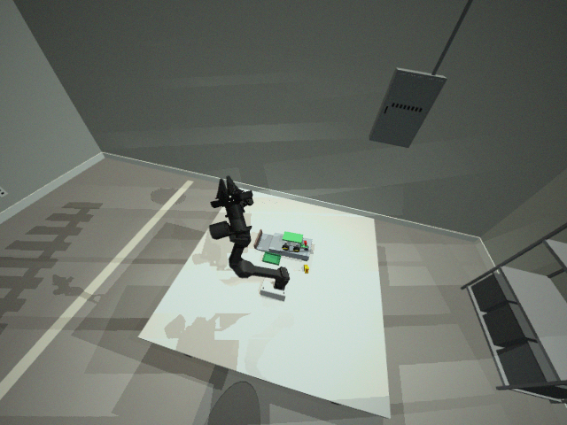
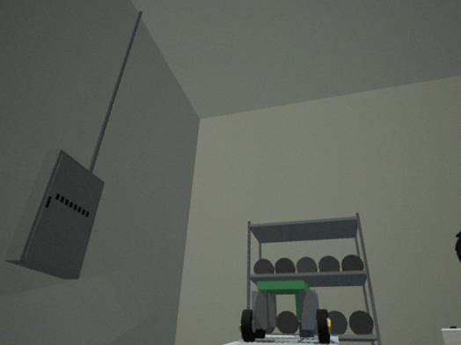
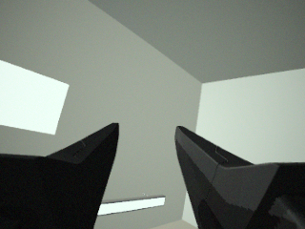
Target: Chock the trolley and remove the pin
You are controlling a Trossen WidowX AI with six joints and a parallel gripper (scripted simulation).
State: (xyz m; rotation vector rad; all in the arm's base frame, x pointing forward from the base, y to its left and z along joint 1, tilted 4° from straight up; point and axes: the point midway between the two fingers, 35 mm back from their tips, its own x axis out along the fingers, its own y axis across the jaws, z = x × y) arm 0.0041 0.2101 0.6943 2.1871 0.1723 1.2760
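My gripper tip is 160 mm short of the yellow chock, 420 mm to the left of it and 770 mm above it. The rest, counted from my gripper tip: red-headed stop pin (270 mm ahead, 380 mm to the right, 670 mm below); brown block (300 mm ahead, 30 mm to the right, 760 mm below); green-topped trolley (290 mm ahead, 290 mm to the right, 680 mm below).
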